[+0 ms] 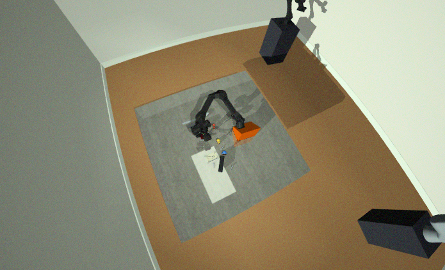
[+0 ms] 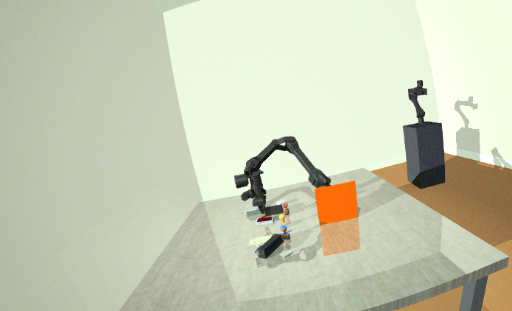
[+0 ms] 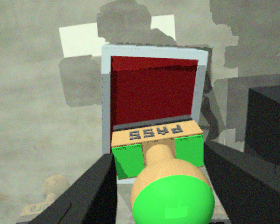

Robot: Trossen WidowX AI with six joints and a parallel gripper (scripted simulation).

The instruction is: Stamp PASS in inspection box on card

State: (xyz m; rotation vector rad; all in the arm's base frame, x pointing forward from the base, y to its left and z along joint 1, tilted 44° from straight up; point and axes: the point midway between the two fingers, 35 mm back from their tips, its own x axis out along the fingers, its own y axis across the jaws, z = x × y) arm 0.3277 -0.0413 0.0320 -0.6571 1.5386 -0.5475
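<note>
Now: the red ink pad 5 cm below my gripper tip. From my gripper tip the other things lie so: yellow stamp 10 cm behind, 9 cm to the left, 4 cm below; green-knobbed stamp right at my gripper tip; red stamp 11 cm behind, 6 cm to the right, 4 cm below.
</note>
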